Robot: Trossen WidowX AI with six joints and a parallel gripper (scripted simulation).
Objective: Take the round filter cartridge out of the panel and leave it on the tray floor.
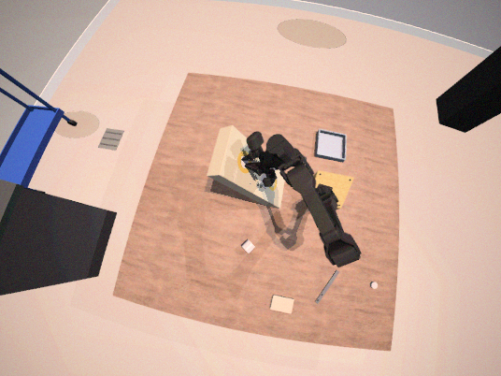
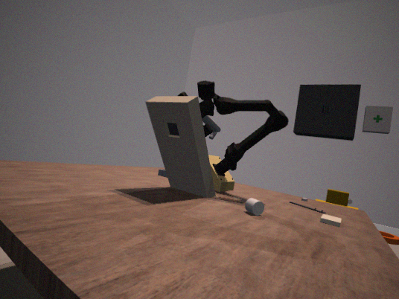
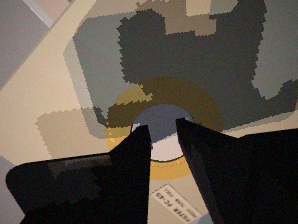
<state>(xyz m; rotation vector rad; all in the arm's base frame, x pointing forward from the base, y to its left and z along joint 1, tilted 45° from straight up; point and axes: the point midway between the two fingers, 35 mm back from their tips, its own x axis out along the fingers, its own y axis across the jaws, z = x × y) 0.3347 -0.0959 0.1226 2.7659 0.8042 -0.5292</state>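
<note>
The round grey filter cartridge is 1 cm ahead of my gripper tip. Also, from my gripper tip: cream block (49 cm to the left, 30 cm behind, 24 cm below).
</note>
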